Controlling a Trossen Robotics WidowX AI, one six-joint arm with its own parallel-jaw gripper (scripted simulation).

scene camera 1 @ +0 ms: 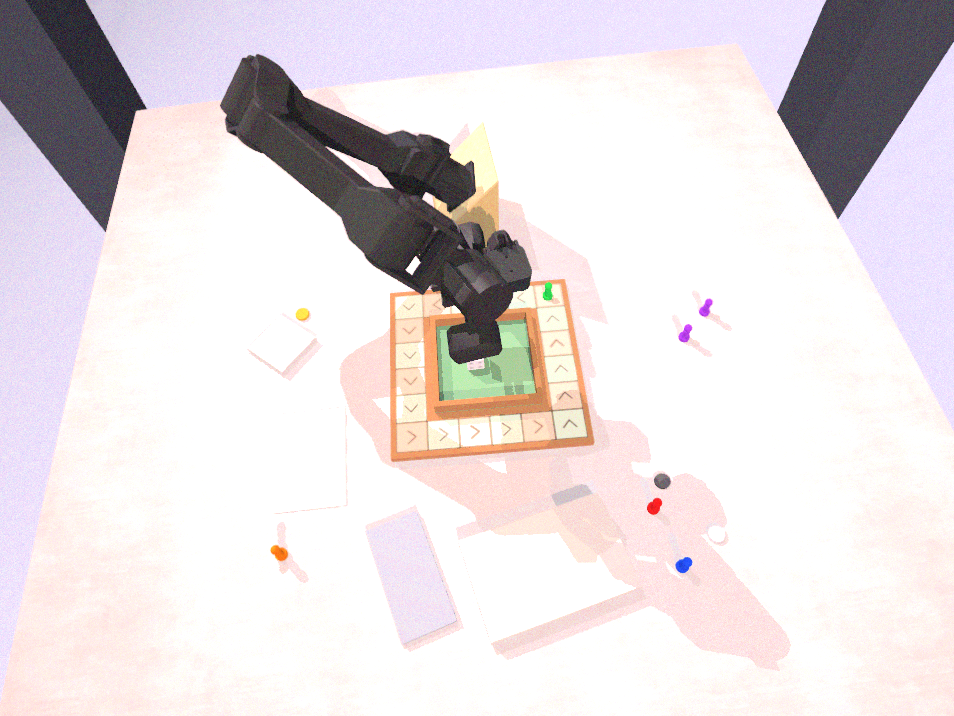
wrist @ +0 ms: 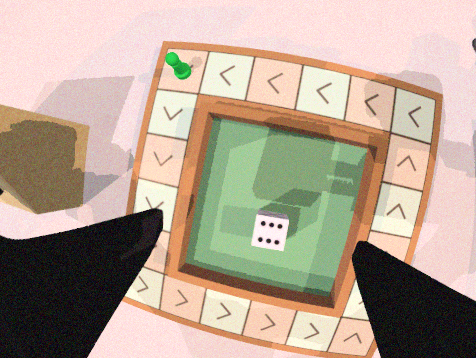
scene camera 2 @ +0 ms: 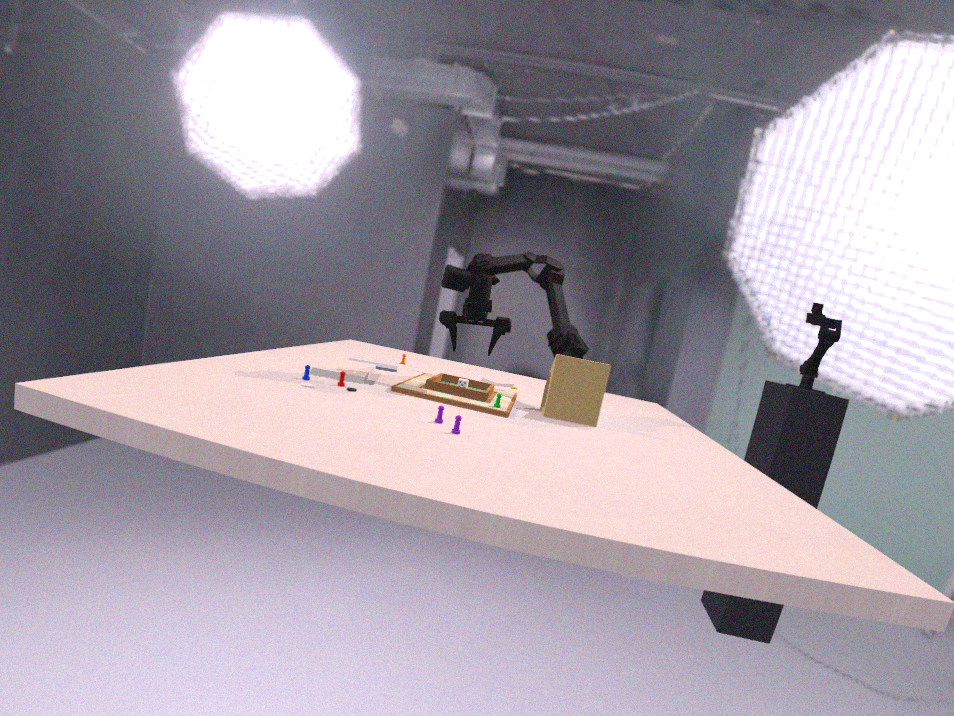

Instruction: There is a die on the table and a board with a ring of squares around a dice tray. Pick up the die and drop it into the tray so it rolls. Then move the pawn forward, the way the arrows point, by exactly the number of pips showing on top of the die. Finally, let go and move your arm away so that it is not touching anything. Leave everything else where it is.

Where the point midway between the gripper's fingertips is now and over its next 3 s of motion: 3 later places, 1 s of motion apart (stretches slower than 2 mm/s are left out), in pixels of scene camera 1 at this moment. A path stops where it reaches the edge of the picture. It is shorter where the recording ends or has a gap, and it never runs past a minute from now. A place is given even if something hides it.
The gripper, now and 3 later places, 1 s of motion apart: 484, 319; 538, 293; 552, 278; 550, 293
